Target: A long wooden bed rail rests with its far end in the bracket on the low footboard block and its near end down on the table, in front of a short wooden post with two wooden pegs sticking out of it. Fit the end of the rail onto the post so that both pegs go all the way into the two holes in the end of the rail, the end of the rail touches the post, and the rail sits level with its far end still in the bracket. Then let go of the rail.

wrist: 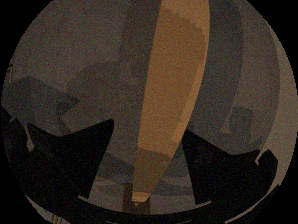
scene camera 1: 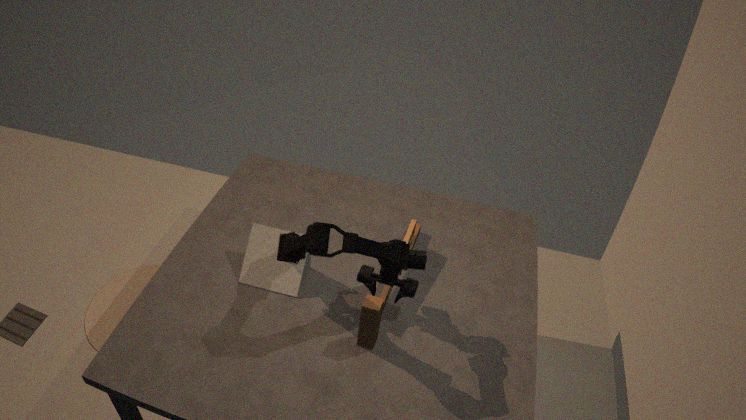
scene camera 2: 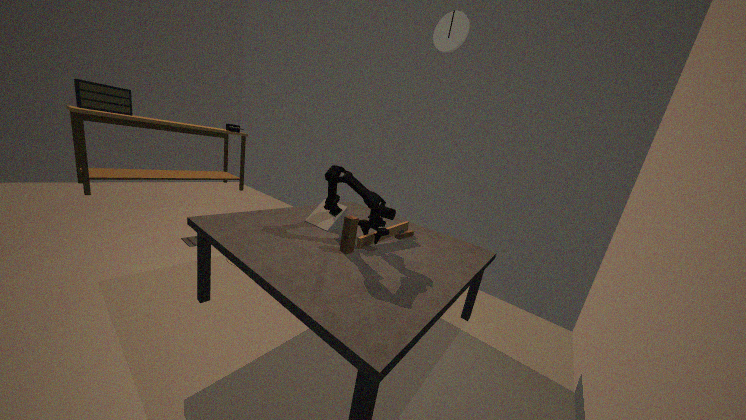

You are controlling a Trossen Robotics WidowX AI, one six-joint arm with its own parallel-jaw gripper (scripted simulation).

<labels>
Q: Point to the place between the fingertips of my gripper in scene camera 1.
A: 384, 298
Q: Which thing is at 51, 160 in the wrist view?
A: My gripper.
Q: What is my gripper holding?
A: Nothing.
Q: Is my gripper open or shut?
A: Open.
</labels>
